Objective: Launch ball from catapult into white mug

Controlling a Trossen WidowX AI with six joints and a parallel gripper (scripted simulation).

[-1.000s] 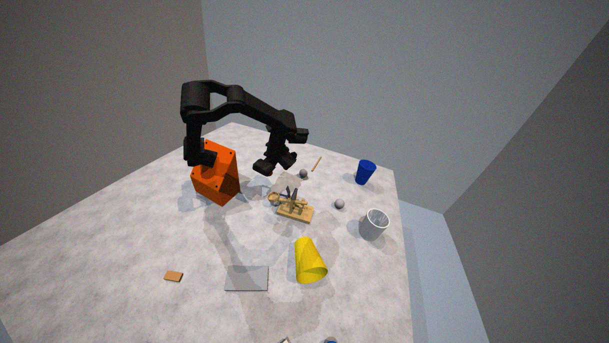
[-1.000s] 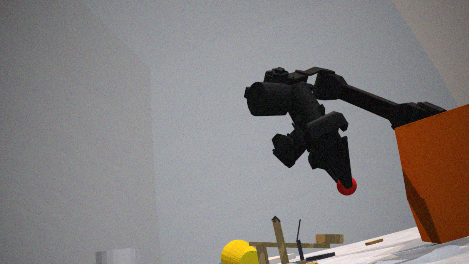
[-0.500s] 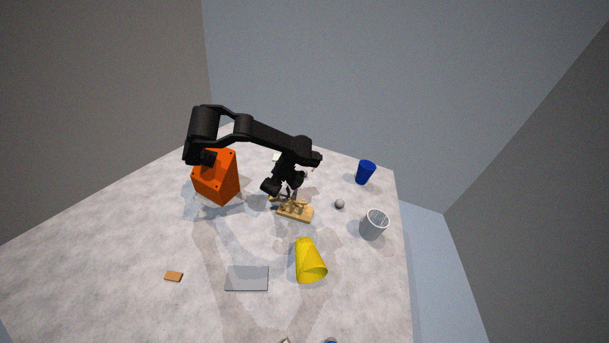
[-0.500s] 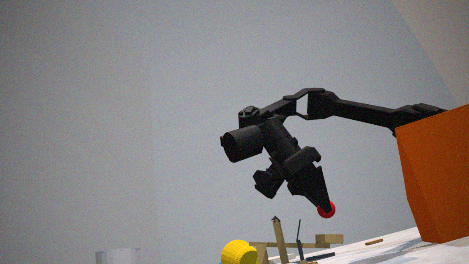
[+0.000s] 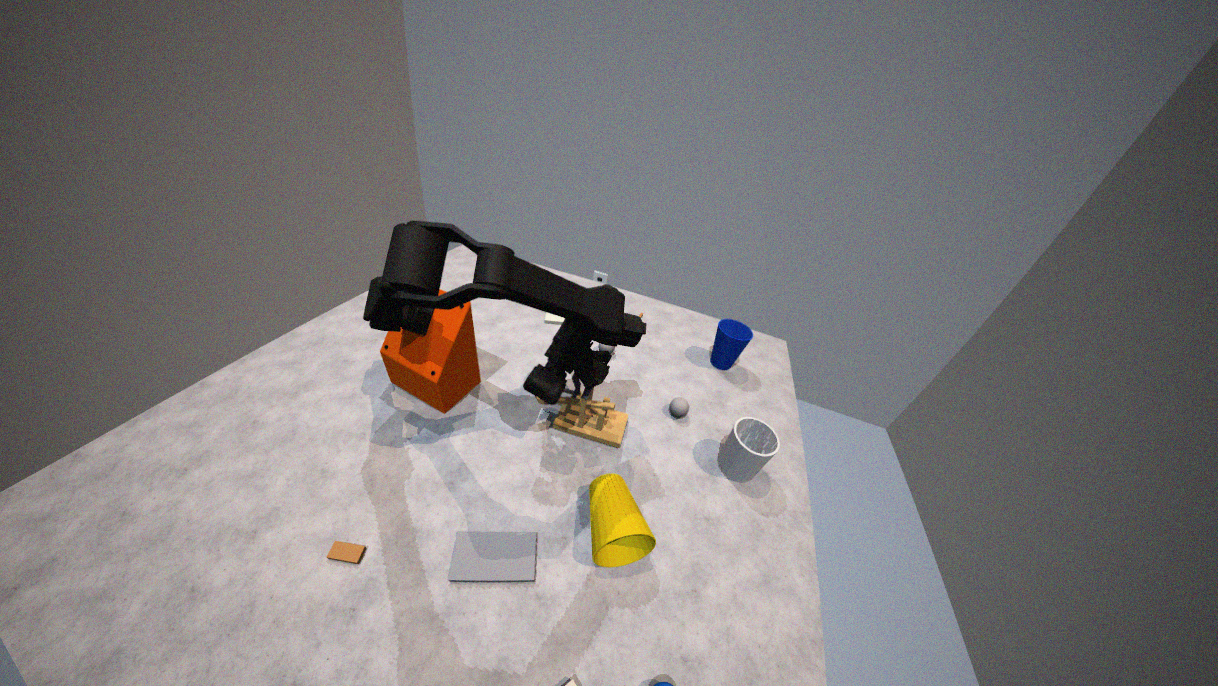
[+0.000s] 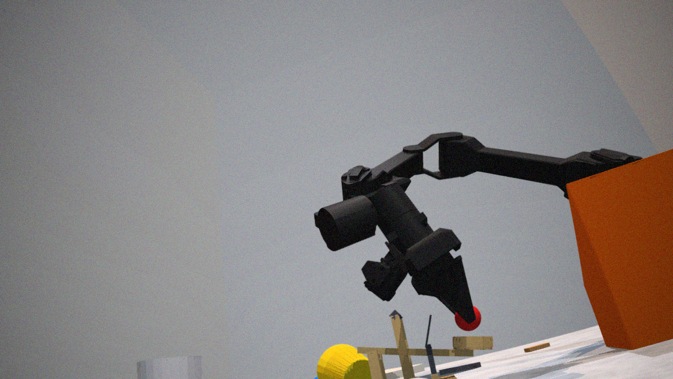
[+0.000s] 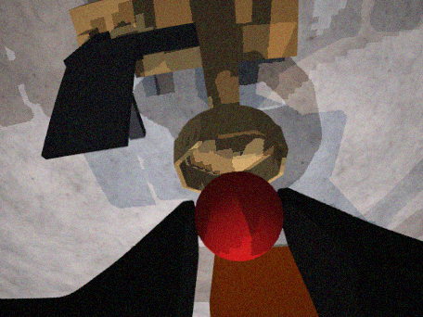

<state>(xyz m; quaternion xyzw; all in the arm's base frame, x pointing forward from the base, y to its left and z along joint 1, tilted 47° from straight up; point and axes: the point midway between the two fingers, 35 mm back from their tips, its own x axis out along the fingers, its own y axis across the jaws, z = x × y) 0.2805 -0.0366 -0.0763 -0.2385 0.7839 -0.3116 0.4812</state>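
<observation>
My gripper tip is 10 mm below the red ball. The rest, counted from my gripper tip: small orange tile: 130 mm behind, 390 mm to the right, 70 mm below; grey flat plate: 70 mm ahead, 290 mm to the right, 70 mm below; wooden catapult: 70 mm ahead, 20 mm to the left, 20 mm below.
</observation>
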